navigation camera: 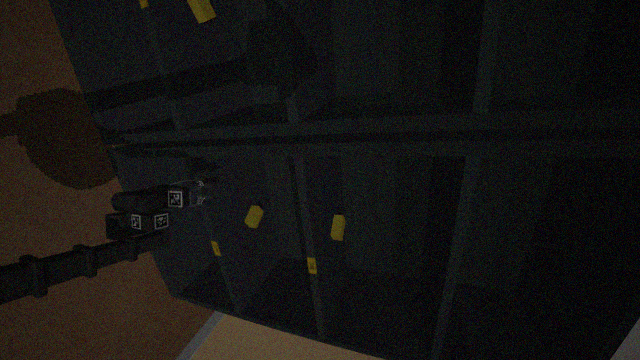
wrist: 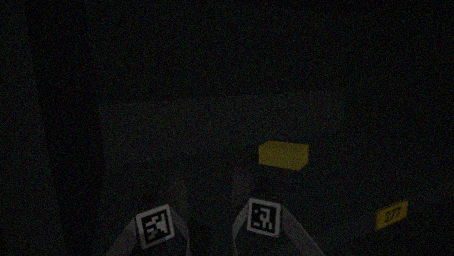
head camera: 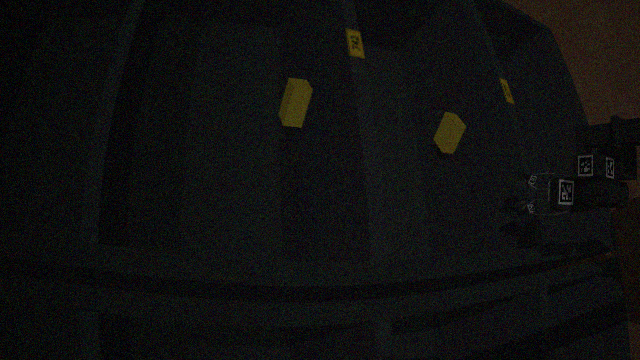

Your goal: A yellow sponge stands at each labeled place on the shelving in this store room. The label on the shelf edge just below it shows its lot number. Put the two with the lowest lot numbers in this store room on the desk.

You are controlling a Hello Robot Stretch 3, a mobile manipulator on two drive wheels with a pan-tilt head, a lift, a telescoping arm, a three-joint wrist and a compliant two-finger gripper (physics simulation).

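Frame: origin at the robot's base, x right, y down, z ahead, level; millimetres.
Where they show: gripper, fingertip midpoint: [navigation camera: 212,190] [head camera: 515,194].
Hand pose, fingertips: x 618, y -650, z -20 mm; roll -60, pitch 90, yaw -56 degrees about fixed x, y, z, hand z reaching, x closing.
Note:
After its pixels a point has its place.
The views are dark. A yellow sponge [head camera: 450,132] @(x 957, y -579, z -192 mm) [navigation camera: 254,216] @(x 961, y -578, z -189 mm) [wrist: 283,155] stands on a shelf, and its edge label [head camera: 506,91] @(x 758, y -521, z -295 mm) [navigation camera: 216,248] @(x 759, y -522, z -297 mm) [wrist: 392,215] reads 277 in the wrist view. A second sponge [head camera: 295,102] @(x 963, y -1022, z -200 mm) [navigation camera: 338,227] @(x 964, y -1023, z -200 mm) is on the adjacent shelf level, with a label [head camera: 355,43] @(x 759, y -975, z -297 mm) [navigation camera: 312,265] @(x 758, y -977, z -296 mm) that seems to read 742. Part of another sponge [navigation camera: 201,10] @(x 631, y -574, z 637 mm) shows at the top of the navigation view. My gripper [head camera: 515,217] [navigation camera: 216,181] @(x 618, y -650, z -20 mm) [wrist: 209,185] @(x 618, y -650, z -20 mm) is open and empty at the shelving, to the left of the 277 sponge in the wrist view. The desk does not show.
Dark shelving [head camera: 367,200] @(x 657, y -990, z 6 mm) [navigation camera: 470,200] @(x 664, y -1443, z -12 mm) fills much of the head and navigation views. An upright divider [navigation camera: 390,135] @(x 700, y -1238, z 164 mm) runs between two bays. My arm [navigation camera: 60,267] @(x 185, y -771, z -97 mm) reaches in over the brown floor [navigation camera: 115,305] @(x 619, y -1, z -620 mm). A pale wall [navigation camera: 280,340] @(x 1207, y -592, z -1069 mm) with a grey skirting [navigation camera: 200,335] @(x 1072, y -40, z -1100 mm) lies beyond the shelving.

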